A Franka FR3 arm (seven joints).
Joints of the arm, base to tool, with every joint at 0 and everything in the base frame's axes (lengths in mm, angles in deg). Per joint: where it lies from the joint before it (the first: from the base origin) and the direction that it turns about. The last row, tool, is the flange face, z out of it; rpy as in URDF.
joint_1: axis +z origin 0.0 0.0 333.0
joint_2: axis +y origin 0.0 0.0 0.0
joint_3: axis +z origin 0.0 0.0 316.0
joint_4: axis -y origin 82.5 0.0 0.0
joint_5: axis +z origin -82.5 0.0 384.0
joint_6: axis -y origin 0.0 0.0 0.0
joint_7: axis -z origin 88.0 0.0 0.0
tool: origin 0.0 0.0 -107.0 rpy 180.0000 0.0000 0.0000
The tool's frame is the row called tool.
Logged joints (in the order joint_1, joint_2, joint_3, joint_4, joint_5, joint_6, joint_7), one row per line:
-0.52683 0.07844 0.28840 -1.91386 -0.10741 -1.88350 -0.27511
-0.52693 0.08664 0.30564 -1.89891 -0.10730 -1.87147 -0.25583
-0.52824 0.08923 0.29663 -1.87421 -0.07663 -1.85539 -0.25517
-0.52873 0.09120 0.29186 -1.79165 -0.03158 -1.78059 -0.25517
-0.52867 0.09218 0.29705 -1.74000 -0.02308 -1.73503 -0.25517
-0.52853 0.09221 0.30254 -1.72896 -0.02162 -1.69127 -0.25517
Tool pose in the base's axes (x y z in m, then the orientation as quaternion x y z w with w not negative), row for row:
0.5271 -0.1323 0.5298 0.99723 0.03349 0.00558 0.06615
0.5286 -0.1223 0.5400 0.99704 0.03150 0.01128 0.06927
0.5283 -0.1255 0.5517 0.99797 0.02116 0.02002 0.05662
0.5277 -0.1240 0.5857 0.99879 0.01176 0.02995 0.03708
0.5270 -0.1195 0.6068 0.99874 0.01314 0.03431 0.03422
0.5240 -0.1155 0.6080 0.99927 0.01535 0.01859 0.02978
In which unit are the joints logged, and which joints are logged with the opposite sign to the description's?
The joints are logged in radians. Opposite sign: joint_2, joint_6.
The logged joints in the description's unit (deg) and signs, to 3 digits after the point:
-30.185 -4.494 16.524 -109.656 -6.154 107.917 -15.763
-30.191 -4.964 17.512 -108.800 -6.148 107.227 -14.658
-30.266 -5.113 16.996 -107.384 -4.391 106.306 -14.620
-30.294 -5.225 16.722 -102.654 -1.809 102.020 -14.620
-30.291 -5.282 17.020 -99.695 -1.322 99.410 -14.620
-30.283 -5.283 17.334 -99.062 -1.239 96.903 -14.620

